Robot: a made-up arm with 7 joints.
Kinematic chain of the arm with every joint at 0, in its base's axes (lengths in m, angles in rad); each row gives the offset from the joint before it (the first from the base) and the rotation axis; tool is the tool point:
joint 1: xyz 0 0 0.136 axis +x
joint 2: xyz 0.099 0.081 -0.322 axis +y
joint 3: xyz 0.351 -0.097 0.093 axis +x
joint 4: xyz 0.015 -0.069 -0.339 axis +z
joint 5: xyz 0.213 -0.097 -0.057 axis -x
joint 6: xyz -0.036 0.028 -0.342 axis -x
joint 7: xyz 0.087 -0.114 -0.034 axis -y
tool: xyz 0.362 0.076 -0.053
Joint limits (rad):
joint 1: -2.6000..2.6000
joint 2: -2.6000..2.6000
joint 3: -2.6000..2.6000
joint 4: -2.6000..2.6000
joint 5: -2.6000..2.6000
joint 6: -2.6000..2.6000
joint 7: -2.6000..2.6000
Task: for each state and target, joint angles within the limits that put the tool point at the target. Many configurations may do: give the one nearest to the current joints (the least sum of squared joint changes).
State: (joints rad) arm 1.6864 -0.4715 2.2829 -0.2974 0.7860 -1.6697 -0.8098
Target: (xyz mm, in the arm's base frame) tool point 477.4 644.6 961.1
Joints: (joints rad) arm 0.9826 -0.4656 2.0987 -0.7980 1.2100 -1.6268 -0.9915
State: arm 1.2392 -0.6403 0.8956 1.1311 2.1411 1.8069 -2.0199
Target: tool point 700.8 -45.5 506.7
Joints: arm 0.7011 -0.6243 0.7754 1.7080 1.3792 1.4148 -1.5864
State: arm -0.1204 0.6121 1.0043 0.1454 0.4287 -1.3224 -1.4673
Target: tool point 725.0 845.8 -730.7
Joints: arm -0.0856 0.2798 1.1748 0.1194 0.4353 -1.2686 -1.1231
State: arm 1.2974 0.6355 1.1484 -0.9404 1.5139 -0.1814 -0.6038
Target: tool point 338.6 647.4 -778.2
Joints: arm 1.1197 0.1087 0.8585 -0.7786 2.0596 0.0944 -0.5866
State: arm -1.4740 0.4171 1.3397 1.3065 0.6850 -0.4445 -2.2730
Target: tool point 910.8 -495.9 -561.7
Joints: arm -1.6999 -0.0594 1.5277 1.4697 0.8647 -0.4157 -2.6000
